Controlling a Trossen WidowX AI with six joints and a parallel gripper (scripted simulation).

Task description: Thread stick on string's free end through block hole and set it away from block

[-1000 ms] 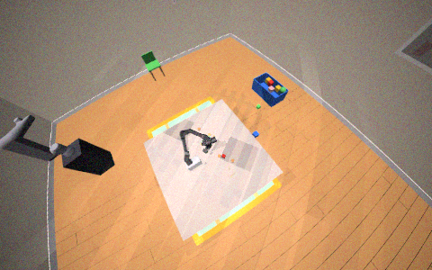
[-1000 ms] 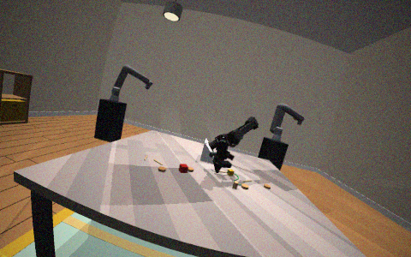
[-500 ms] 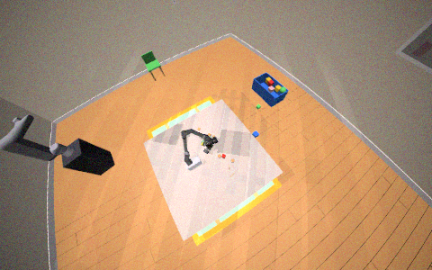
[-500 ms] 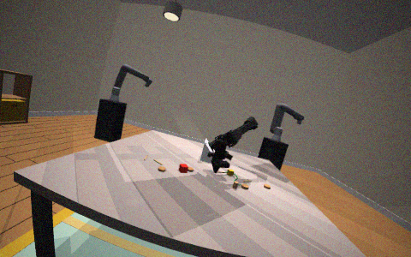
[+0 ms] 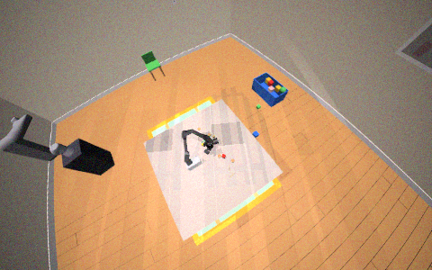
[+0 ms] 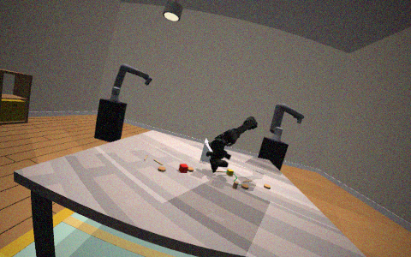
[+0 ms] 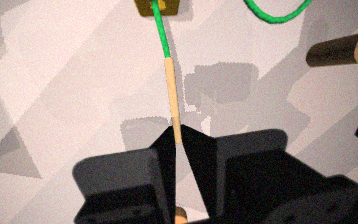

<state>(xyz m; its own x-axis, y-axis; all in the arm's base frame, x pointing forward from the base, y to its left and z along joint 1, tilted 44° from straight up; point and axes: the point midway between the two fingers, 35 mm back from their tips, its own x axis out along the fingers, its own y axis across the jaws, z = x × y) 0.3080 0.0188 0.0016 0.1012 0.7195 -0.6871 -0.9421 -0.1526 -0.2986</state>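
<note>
My gripper tip is 4 cm past the yellow wooden block, 11 cm to the right of it and 1 cm below it. Also, from my gripper tip: short wooden cylinder 13 cm ahead, 11 cm to the left, 1 cm above; thin wooden stick 1 cm behind, 4 cm to the left, 1 cm above; red cube 6 cm ahead, 18 cm to the right, 1 cm above.
</note>
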